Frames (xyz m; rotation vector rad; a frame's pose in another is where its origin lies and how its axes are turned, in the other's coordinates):
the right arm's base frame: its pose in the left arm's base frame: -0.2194 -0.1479 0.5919 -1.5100 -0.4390 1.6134
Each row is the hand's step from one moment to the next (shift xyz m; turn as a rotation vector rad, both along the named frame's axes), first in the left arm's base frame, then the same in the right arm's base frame.
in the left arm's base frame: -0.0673 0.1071 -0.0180 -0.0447 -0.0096 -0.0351
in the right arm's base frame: 0.0868 -0.0244 0.0905 0.0102 0.0470 0.0317
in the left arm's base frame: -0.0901 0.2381 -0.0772 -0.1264 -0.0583 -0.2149
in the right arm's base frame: 0.2226 -0.0468 0.1380 0.0780 0.2372 0.0568
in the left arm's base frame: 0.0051 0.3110 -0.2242 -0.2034 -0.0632 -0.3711
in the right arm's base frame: 0.3812 -0.0109 0.0402 0.1650 0.3832 0.0951
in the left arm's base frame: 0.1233 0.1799 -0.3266 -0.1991 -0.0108 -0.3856
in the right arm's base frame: 0.3571 0.0996 -0.1297 0.2148 0.3627 0.1035
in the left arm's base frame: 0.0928 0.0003 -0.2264 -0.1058 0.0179 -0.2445
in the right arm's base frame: 0.1526 0.1373 -0.1331 0.1573 0.2089 0.0537
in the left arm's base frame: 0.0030 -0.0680 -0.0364 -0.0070 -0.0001 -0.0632
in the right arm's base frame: -0.0290 0.0649 -0.0302 0.0391 0.0497 -0.0065
